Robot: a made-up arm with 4 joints. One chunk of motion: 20 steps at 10 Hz.
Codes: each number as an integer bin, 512 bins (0 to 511) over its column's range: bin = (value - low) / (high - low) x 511, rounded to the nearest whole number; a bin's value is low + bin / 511 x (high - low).
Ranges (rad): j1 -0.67..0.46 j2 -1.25..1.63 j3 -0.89..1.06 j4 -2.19..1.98
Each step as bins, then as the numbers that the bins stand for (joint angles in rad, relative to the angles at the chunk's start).
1 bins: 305 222 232 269
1 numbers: 0.0045 0.0012 -0.0047 0.0052
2 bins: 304 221 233 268
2 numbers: 0.0023 -0.0044 -0.0009 -0.0030
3 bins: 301 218 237 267
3 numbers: -0.0044 -0.0214 0.0144 -0.0112
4 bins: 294 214 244 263
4 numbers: -0.0199 -0.0439 0.0411 -0.0438
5 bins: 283 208 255 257
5 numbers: -0.0442 -0.0777 0.0831 -0.0928
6 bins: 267 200 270 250
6 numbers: -0.0796 -0.1228 0.1403 -0.1499
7 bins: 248 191 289 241
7 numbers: -0.1216 -0.1735 0.2128 -0.2233
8 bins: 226 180 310 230
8 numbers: -0.1702 -0.2355 0.2930 -0.3131
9 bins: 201 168 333 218
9 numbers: -0.2255 -0.3032 0.3807 -0.4110
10 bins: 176 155 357 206
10 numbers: -0.2808 -0.3764 0.4723 -0.5089
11 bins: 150 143 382 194
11 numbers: -0.3383 -0.4441 0.5677 -0.6069
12 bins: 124 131 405 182
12 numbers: -0.3958 -0.5117 0.6555 -0.7048
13 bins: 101 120 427 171
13 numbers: -0.4467 -0.5737 0.7395 -0.7946
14 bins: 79 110 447 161
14 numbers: -0.4953 -0.6300 0.8158 -0.8762
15 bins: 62 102 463 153
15 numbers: -0.5329 -0.6751 0.8768 -0.9414
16 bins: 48 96 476 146
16 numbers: -0.5639 -0.7089 0.9264 -0.9986
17 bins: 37 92 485 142
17 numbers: -0.5882 -0.7315 0.9608 -1.0312
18 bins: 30 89 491 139
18 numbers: -0.6037 -0.7484 0.9837 -1.0557
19 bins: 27 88 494 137
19 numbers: -0.6103 -0.7540 0.9951 -1.0720
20 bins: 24 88 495 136
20 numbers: -0.6169 -0.7540 0.9989 -1.0802
